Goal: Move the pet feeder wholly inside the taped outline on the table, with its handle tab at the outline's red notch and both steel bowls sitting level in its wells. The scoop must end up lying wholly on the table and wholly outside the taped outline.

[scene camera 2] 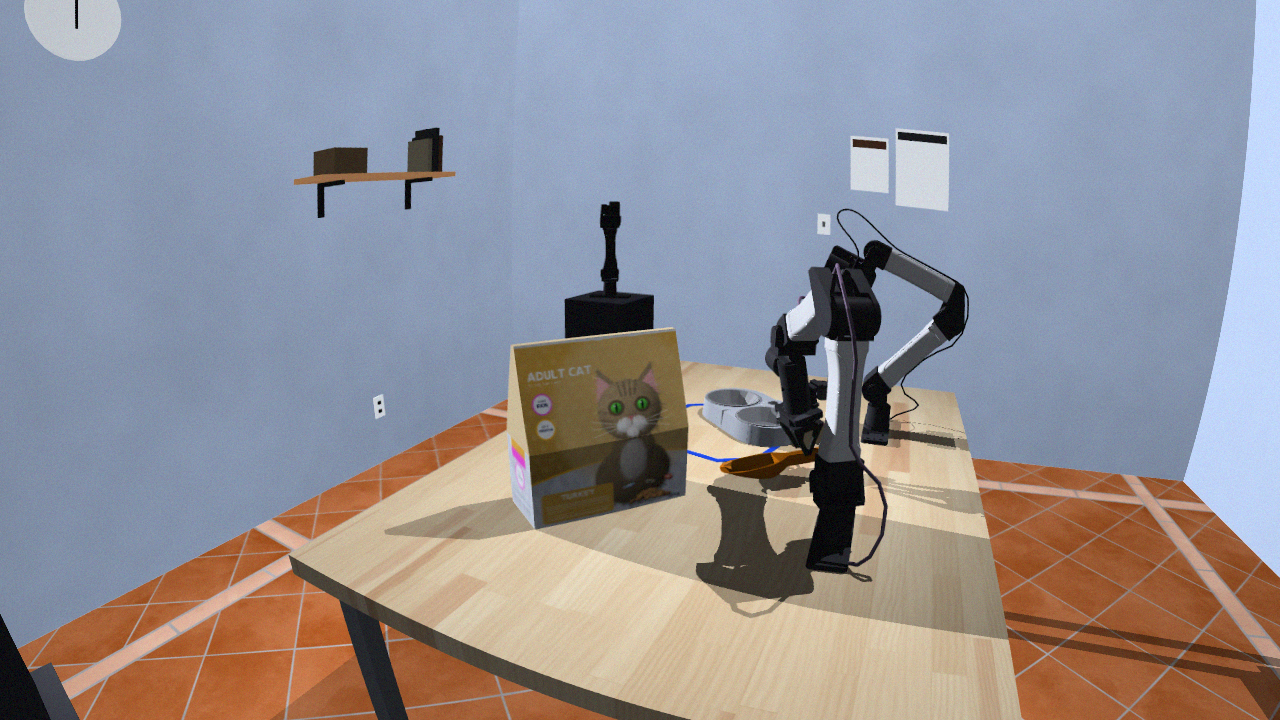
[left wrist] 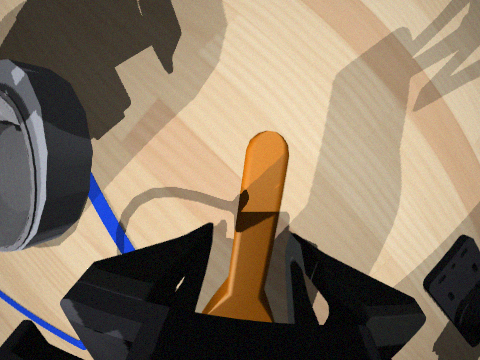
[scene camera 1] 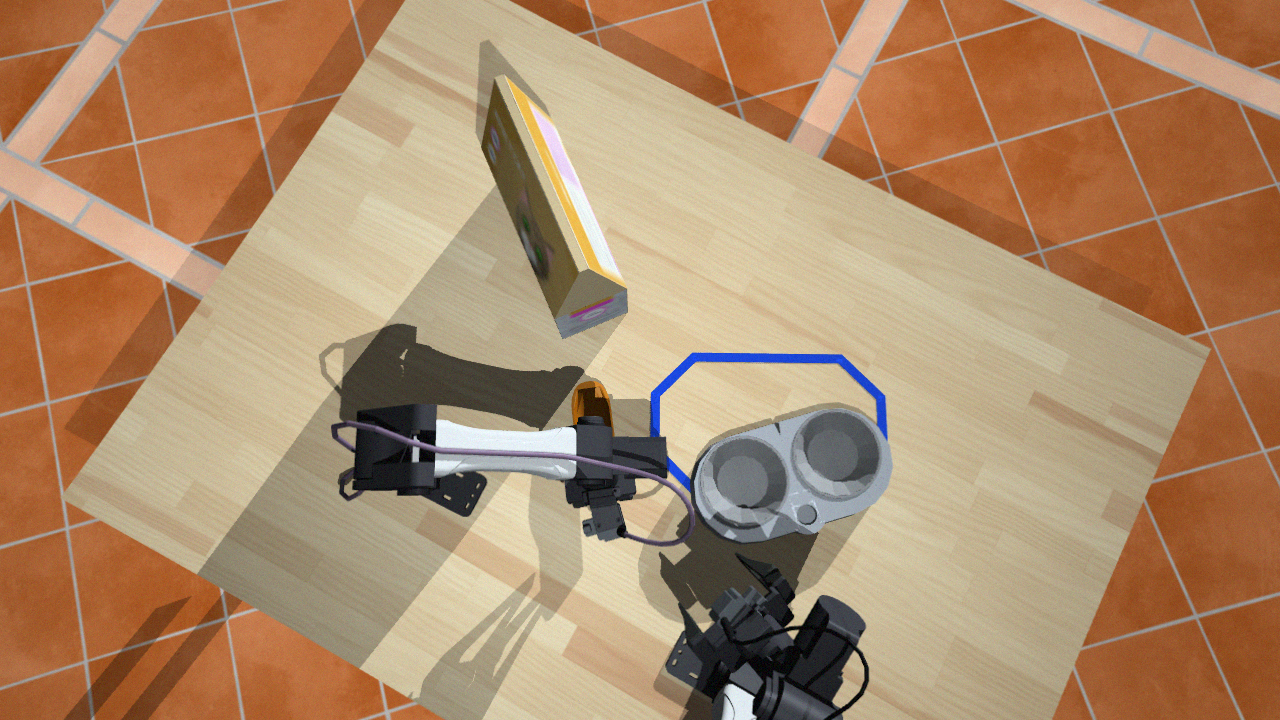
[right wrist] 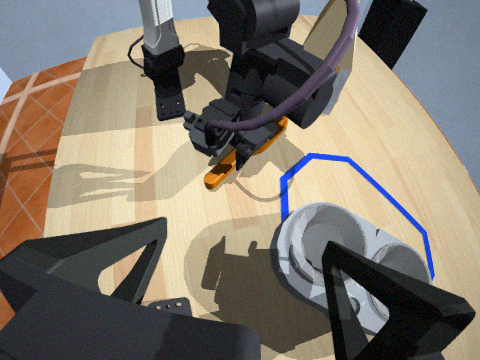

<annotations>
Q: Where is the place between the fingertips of my left gripper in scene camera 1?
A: At 603,494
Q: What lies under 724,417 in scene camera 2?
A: A grey pet feeder.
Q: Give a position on a cat food box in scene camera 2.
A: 598,424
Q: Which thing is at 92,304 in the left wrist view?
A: My left gripper.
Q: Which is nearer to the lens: the orange scoop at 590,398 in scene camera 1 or the cat food box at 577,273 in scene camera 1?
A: The cat food box.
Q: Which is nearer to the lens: the grey pet feeder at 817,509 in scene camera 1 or the cat food box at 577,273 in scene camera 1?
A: The cat food box.
</annotations>
